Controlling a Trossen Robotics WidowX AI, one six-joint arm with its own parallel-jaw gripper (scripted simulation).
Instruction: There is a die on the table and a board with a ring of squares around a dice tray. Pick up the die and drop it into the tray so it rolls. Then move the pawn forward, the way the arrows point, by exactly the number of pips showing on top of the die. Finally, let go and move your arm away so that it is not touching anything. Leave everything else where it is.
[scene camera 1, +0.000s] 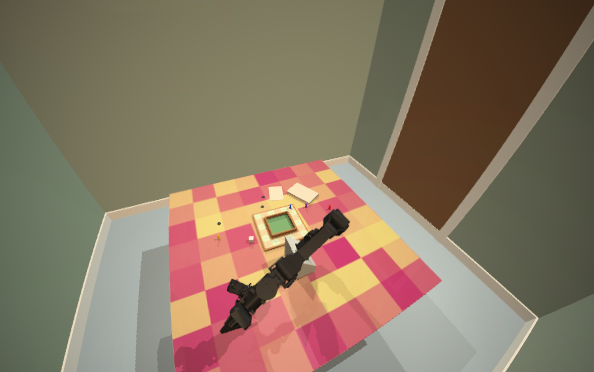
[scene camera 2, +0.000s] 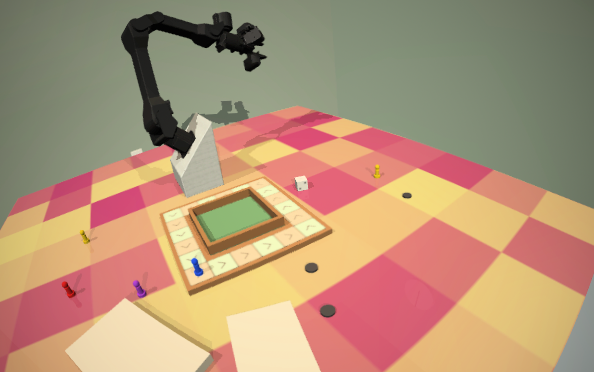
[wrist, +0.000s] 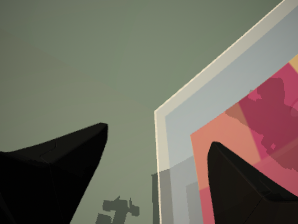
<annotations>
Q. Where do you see my gripper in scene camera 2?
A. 264, 51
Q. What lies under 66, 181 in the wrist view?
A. My gripper.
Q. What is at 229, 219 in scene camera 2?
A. A green dice tray.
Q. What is my gripper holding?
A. Nothing.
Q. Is my gripper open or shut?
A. Open.
</annotations>
